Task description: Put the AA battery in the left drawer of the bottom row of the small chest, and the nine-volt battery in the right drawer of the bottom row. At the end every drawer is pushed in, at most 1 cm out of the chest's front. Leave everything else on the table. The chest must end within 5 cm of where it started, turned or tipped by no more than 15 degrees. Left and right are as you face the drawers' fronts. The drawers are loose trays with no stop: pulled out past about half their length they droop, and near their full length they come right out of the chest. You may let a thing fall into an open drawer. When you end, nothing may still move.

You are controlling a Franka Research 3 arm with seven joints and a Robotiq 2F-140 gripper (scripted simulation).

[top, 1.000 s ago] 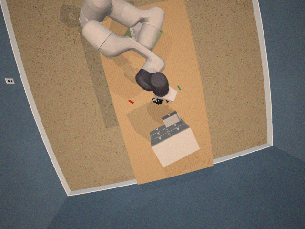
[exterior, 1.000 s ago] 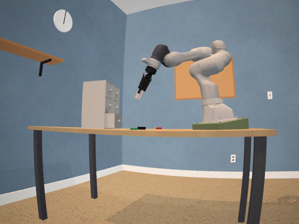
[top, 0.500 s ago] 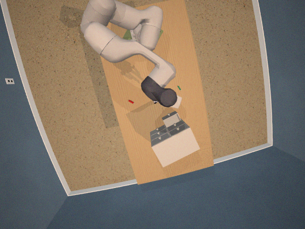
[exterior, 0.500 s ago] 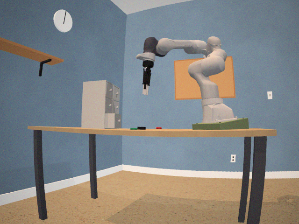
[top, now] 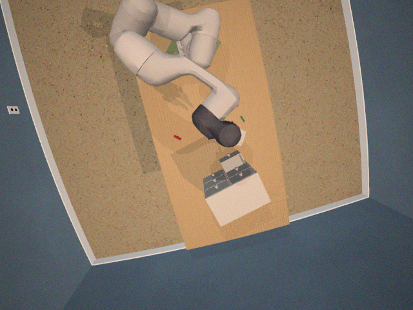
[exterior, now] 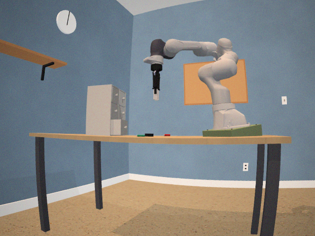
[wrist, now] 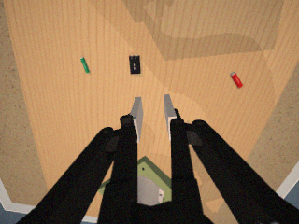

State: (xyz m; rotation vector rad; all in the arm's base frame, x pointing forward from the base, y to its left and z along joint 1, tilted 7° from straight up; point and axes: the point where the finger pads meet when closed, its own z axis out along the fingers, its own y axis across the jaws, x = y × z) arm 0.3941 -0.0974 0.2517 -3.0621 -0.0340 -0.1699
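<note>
The red AA battery is 3 cm behind my hand, 23 cm to the right of it and 25 cm below it. Also, from my hand: green AA battery (4 cm ahead, 19 cm to the left, 26 cm below); then black nine-volt battery (4 cm ahead, 5 cm to the left, 25 cm below).
</note>
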